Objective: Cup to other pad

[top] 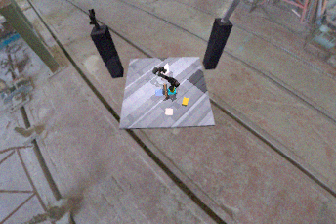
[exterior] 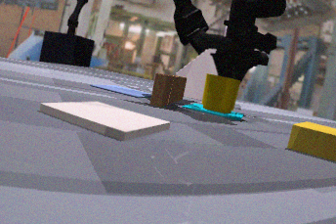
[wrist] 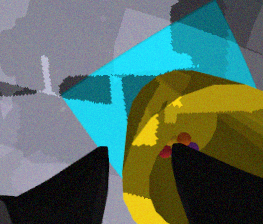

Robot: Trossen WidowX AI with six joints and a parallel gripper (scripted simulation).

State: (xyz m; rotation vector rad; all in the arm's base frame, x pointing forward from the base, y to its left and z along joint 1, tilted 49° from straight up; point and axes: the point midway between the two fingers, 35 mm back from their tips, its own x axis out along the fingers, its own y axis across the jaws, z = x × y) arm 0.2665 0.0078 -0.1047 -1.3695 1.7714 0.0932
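Right now the yellow cup is 2 cm ahead of my gripper tip, 1 cm to the right of it and 1 cm below it. Round my gripper tip: cyan pad (2 cm ahead, 2 cm to the right, 5 cm below); purple marble (2 cm ahead, 3 cm to the right, 3 cm below); brown block (2 cm ahead, 11 cm to the right, 3 cm below).
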